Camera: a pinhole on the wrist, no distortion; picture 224 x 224 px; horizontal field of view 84.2 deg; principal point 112.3 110.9 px. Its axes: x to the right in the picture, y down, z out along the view. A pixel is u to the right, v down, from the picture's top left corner.
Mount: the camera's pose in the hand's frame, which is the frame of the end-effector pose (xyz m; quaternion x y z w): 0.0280 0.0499 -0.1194 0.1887 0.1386 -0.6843 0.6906
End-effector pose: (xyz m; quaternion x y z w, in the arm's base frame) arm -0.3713 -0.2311 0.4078 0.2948 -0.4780 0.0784 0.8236
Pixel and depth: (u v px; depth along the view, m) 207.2 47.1 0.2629
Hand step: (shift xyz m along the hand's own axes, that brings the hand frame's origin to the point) -0.1195 -0.2472 0.0146
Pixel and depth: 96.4 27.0 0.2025
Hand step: -0.1229 -0.0170 0.0629
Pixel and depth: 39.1 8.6 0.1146
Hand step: -0.0757 0.0594 0.0064
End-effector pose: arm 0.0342 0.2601 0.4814 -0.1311 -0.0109 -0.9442 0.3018
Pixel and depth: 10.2 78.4 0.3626
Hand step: -0.0985 0.1540 0.3310
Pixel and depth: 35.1 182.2 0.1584
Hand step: 0.1058 0.0659 0.0725
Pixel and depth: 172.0 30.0 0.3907
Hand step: -0.2477 -0.2921 0.1258
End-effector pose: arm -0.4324 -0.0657 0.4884 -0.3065 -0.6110 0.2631 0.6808
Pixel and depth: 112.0 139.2 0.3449
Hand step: 0.0835 -0.1053 0.1936
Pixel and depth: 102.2 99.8 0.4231
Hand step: -0.0389 -0.1096 0.2701
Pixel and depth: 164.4 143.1 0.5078
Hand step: 0.1310 -0.3704 0.2461
